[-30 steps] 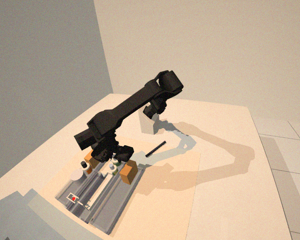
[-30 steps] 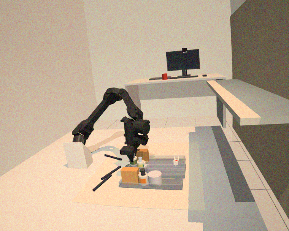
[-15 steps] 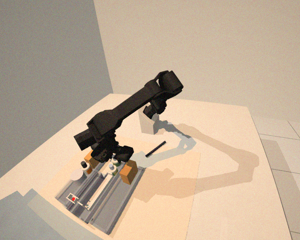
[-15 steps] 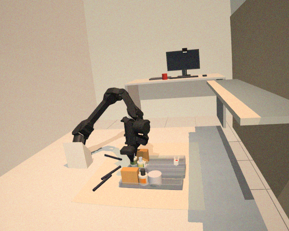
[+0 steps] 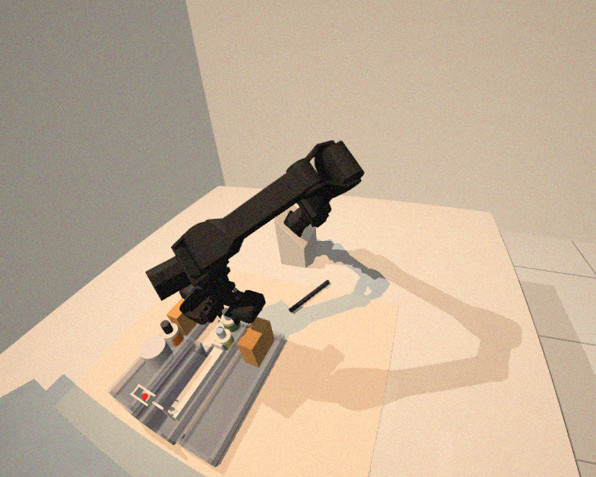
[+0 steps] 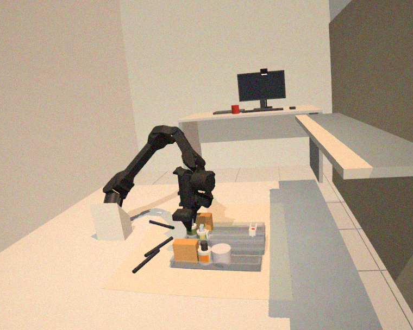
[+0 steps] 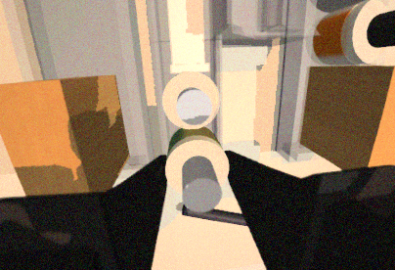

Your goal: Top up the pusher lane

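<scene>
The cream pusher bar lies 140 mm ahead of my gripper tip and 50 mm to the right of it. The rest, counted from my gripper tip: red dot 210 mm ahead, 70 mm to the right, 20 mm above; grey cylinder 140 mm to the right, 110 mm ahead, 20 mm below.
</scene>
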